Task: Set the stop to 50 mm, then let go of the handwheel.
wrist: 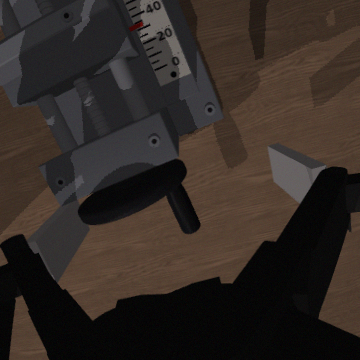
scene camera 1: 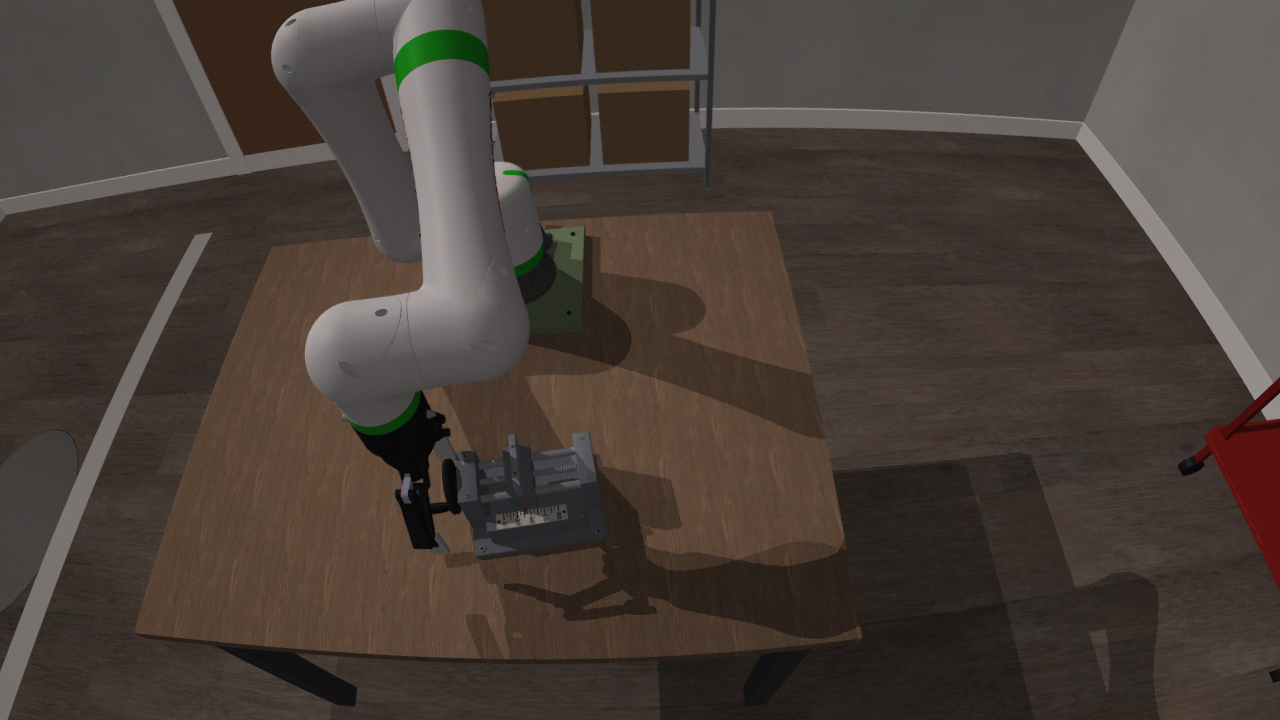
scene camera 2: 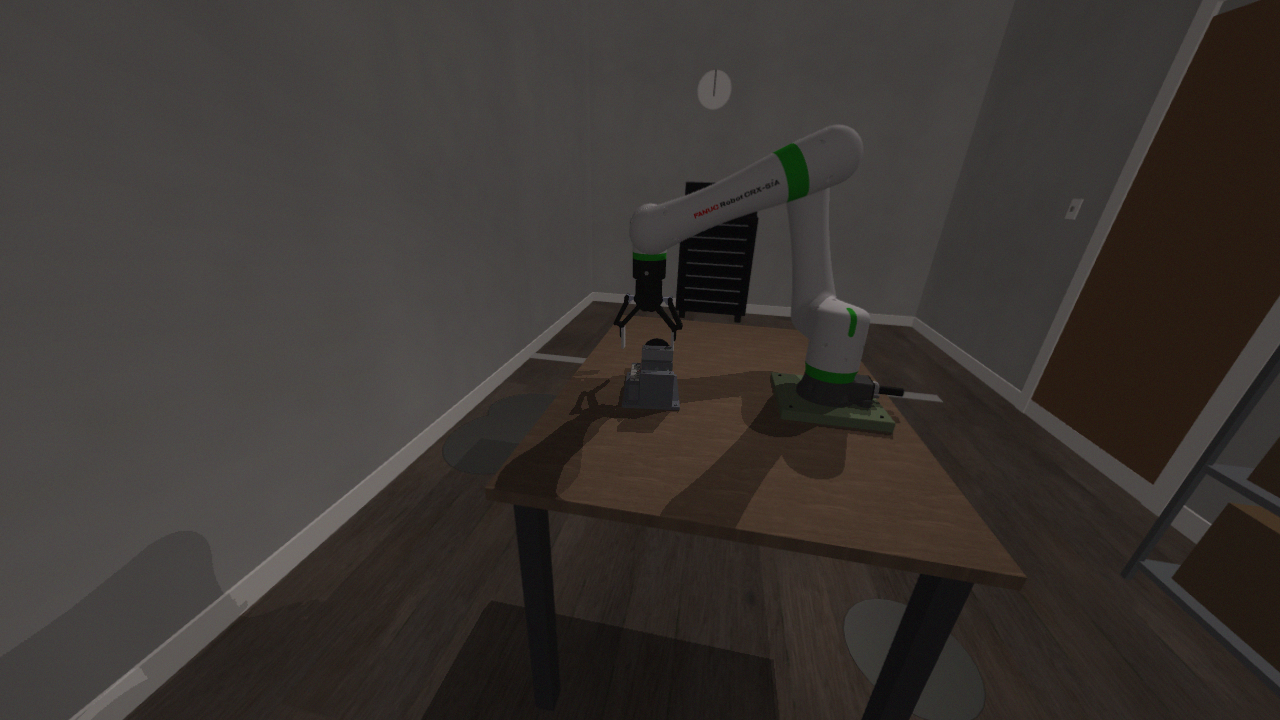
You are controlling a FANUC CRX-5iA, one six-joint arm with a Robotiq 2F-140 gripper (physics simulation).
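Places are measured from the arm's base along level axes (x ahead, y left, z up), in centimetres.
Pixels of known places: gripper, fingertip midpoint: (wrist: 174,189) (scene camera 1: 444,504); arm's base, origin of the base link: (scene camera 1: 518,277) (scene camera 2: 824,394).
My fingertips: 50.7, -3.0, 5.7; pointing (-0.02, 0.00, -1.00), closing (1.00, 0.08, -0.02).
For each thing: its middle in the pictures, then the offset to it from my fingertips, as dx, dy, dz. "spot": a spot on its surface instead. Level surfaces: height alone.
- black handwheel, surface spot: (wrist: 132,194) (scene camera 1: 449,480) (scene camera 2: 654,341) spot: -2.2, +1.2, +3.3
- grey stop carriage, body centre: (wrist: 63,43) (scene camera 1: 518,474) (scene camera 2: 655,360) -4.7, +10.7, +1.3
- white scale, surface spot: (wrist: 176,67) spot: +1.7, +8.3, -2.2
- wooden table, its level: dz -7.7
My gripper (scene camera 1: 442,503) (scene camera 2: 648,340) (wrist: 174,189) is open and empty. Its spread fingers are on either side of the black handwheel (scene camera 1: 450,486) (scene camera 2: 657,342) (wrist: 132,194) and its crank handle (scene camera 1: 442,507) (wrist: 184,210). In the wrist view the left pad appears close to the wheel's left rim, the right pad well to the right of the handle. The grey stop carriage (scene camera 1: 517,470) (wrist: 75,62) sits on its rods and screw. Its red pointer (scene camera 1: 525,512) (wrist: 136,26) is between 20 and 40 on the white scale (scene camera 1: 539,516) (wrist: 176,67), a little above 30. Whether a pad touches the wheel is unclear.
The grey fixture's base (scene camera 1: 583,539) (scene camera 2: 666,407) stands on the wooden table (scene camera 1: 313,591) (scene camera 2: 805,488). The arm's green base plate (scene camera 1: 565,308) (scene camera 2: 836,418) is behind it. A shelf rack (scene camera 1: 709,134), red cart (scene camera 1: 1257,483) and black cabinet (scene camera 2: 720,268) stand off the table.
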